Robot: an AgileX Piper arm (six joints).
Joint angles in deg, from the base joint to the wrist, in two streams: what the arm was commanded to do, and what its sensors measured. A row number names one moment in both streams.
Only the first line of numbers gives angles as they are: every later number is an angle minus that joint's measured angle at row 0.
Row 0, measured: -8.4, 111.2, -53.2, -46.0, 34.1, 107.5
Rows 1 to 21, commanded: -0.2, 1.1, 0.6, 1.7, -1.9, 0.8; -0.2, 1.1, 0.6, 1.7, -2.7, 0.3; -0.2, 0.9, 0.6, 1.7, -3.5, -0.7; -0.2, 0.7, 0.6, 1.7, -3.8, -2.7; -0.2, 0.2, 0.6, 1.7, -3.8, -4.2; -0.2, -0.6, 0.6, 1.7, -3.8, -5.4; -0.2, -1.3, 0.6, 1.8, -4.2, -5.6; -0.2, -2.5, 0.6, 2.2, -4.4, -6.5; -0.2, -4.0, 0.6, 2.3, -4.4, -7.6; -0.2, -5.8, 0.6, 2.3, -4.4, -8.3; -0.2, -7.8, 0.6, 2.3, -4.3, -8.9; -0.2, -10.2, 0.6, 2.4, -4.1, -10.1; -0.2, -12.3, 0.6, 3.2, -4.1, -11.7; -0.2, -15.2, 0.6, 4.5, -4.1, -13.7; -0.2, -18.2, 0.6, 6.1, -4.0, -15.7; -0.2, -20.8, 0.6, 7.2, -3.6, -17.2; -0.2, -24.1, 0.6, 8.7, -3.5, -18.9; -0.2, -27.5, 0.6, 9.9, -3.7, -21.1; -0.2, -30.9, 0.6, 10.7, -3.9, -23.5; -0.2, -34.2, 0.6, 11.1, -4.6, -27.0; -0.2, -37.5, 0.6, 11.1, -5.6, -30.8
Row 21, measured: 0.0, -25.6, 0.5, 8.9, -4.1, -19.4
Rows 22 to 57, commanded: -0.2, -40.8, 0.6, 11.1, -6.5, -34.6; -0.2, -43.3, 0.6, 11.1, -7.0, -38.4; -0.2, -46.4, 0.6, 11.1, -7.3, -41.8; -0.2, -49.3, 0.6, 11.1, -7.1, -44.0; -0.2, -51.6, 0.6, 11.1, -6.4, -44.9; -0.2, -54.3, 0.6, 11.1, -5.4, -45.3; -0.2, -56.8, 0.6, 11.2, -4.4, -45.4; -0.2, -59.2, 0.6, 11.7, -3.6, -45.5; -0.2, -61.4, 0.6, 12.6, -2.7, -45.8; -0.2, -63.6, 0.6, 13.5, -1.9, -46.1; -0.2, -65.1, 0.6, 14.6, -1.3, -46.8; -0.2, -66.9, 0.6, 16.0, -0.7, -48.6; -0.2, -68.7, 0.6, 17.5, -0.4, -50.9; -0.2, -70.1, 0.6, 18.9, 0.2, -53.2; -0.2, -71.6, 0.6, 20.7, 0.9, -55.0; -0.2, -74.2, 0.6, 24.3, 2.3, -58.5; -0.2, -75.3, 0.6, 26.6, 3.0, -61.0; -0.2, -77.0, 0.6, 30.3, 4.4, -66.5; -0.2, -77.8, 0.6, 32.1, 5.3, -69.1; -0.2, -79.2, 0.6, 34.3, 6.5, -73.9; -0.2, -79.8, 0.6, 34.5, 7.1, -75.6; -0.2, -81.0, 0.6, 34.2, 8.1, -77.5; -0.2, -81.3, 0.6, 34.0, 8.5, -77.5; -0.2, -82.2, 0.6, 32.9, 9.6, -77.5; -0.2, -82.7, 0.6, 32.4, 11.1, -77.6; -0.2, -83.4, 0.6, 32.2, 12.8, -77.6; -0.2, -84.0, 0.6, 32.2, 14.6, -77.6; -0.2, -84.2, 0.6, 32.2, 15.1, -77.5; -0.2, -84.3, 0.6, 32.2, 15.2, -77.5; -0.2, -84.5, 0.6, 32.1, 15.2, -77.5; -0.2, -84.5, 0.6, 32.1, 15.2, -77.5; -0.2, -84.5, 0.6, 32.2, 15.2, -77.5; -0.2, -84.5, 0.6, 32.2, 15.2, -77.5; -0.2, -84.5, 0.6, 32.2, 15.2, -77.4; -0.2, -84.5, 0.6, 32.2, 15.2, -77.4; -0.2, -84.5, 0.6, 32.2, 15.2, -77.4
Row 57, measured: 0.0, -84.3, 0.5, 32.7, 15.2, -76.8
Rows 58 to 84, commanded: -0.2, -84.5, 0.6, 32.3, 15.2, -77.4; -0.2, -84.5, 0.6, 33.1, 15.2, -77.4; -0.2, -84.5, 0.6, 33.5, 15.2, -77.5; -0.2, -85.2, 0.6, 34.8, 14.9, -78.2; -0.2, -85.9, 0.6, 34.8, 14.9, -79.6; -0.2, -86.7, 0.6, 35.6, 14.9, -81.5; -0.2, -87.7, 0.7, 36.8, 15.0, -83.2; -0.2, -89.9, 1.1, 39.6, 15.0, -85.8; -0.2, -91.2, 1.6, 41.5, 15.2, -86.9; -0.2, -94.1, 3.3, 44.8, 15.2, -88.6; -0.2, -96.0, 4.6, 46.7, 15.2, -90.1; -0.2, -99.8, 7.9, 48.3, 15.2, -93.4; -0.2, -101.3, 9.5, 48.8, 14.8, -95.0; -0.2, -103.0, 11.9, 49.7, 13.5, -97.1; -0.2, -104.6, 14.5, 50.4, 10.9, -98.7; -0.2, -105.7, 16.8, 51.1, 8.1, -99.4; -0.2, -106.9, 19.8, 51.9, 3.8, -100.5; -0.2, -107.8, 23.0, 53.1, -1.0, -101.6; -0.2, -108.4, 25.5, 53.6, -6.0, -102.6; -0.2, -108.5, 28.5, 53.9, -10.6, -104.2; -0.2, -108.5, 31.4, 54.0, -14.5, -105.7; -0.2, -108.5, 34.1, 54.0, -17.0, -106.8; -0.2, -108.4, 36.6, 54.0, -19.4, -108.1; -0.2, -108.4, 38.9, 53.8, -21.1, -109.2; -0.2, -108.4, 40.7, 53.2, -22.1, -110.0; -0.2, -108.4, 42.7, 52.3, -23.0, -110.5; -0.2, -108.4, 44.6, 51.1, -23.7, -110.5
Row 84, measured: 0.0, -108.3, 37.5, 53.7, -17.6, -107.5
